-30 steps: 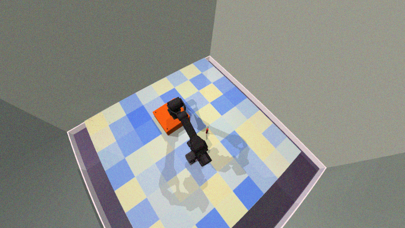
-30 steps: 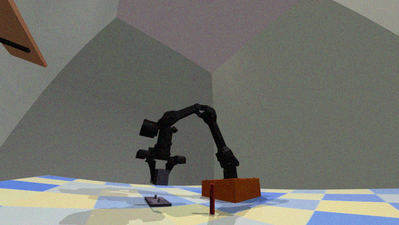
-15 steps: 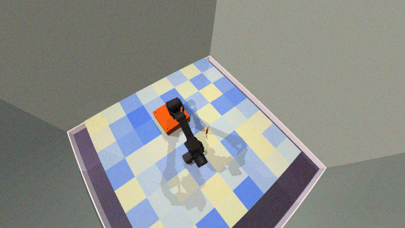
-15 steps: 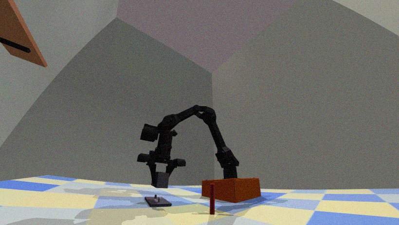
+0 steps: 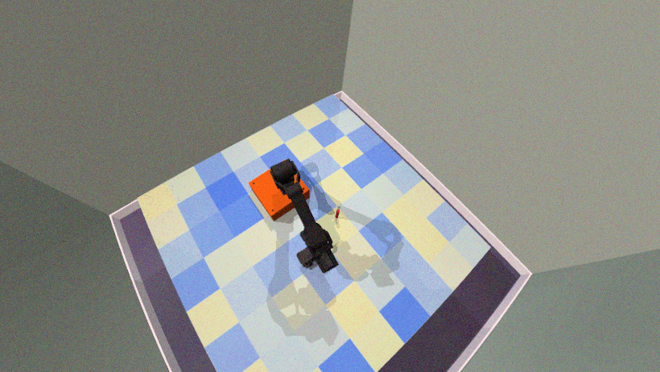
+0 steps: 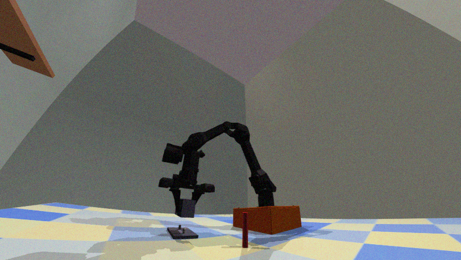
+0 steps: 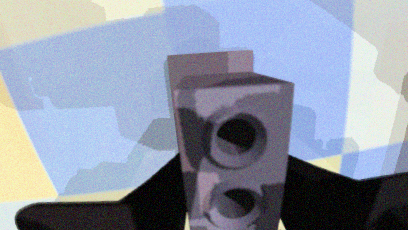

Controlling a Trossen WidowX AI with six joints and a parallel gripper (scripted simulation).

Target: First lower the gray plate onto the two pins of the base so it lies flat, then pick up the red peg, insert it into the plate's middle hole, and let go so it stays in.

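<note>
Now: the base 5 cm below my gripper tip. The rest, counted from my gripper tip: red peg 18 cm to the left, 11 cm behind, 2 cm below; gray plate 3 cm above.
</note>
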